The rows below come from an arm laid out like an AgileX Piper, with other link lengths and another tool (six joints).
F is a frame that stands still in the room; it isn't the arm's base.
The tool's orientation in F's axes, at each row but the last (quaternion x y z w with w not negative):
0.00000, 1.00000, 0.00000, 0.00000
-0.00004, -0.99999, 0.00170, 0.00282
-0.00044, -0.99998, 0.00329, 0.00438
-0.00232, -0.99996, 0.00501, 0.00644
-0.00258, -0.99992, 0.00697, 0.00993
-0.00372, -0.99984, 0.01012, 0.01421
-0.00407, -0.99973, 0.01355, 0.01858
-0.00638, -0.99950, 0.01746, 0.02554
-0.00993, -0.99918, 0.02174, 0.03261
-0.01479, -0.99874, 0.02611, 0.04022
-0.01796, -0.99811, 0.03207, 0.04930
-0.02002, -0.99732, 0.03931, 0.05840
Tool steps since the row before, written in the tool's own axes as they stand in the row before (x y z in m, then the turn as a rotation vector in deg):
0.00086, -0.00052, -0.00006, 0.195, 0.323, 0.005
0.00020, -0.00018, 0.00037, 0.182, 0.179, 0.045
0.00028, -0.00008, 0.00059, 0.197, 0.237, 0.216
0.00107, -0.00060, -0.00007, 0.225, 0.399, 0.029
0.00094, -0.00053, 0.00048, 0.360, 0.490, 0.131
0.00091, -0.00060, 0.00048, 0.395, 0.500, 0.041
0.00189, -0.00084, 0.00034, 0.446, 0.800, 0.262
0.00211, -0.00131, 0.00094, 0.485, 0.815, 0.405
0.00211, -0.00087, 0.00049, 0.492, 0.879, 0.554
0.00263, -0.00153, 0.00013, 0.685, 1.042, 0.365
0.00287, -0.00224, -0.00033, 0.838, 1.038, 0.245
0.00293, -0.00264, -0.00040, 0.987, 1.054, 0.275
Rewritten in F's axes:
-0.00086, -0.00052, 0.00006, -0.195, 0.323, -0.005
-0.00020, -0.00018, -0.00037, -0.182, 0.179, -0.045
-0.00029, -0.00008, -0.00059, -0.199, 0.236, -0.216
-0.00107, -0.00059, 0.00009, -0.224, 0.400, -0.030
-0.00095, -0.00053, -0.00045, -0.360, 0.490, -0.131
-0.00093, -0.00060, -0.00044, -0.392, 0.502, -0.040
-0.00191, -0.00083, -0.00025, -0.449, 0.796, -0.267
-0.00217, -0.00131, -0.00078, -0.495, 0.807, -0.408
-0.00215, -0.00085, -0.00031, -0.511, 0.865, -0.559
-0.00267, -0.00145, 0.00016, -0.683, 1.043, -0.364
-0.00289, -0.00210, 0.00075, -0.824, 1.053, -0.230
-0.00295, -0.00247, 0.00095, -0.975, 1.073, -0.244

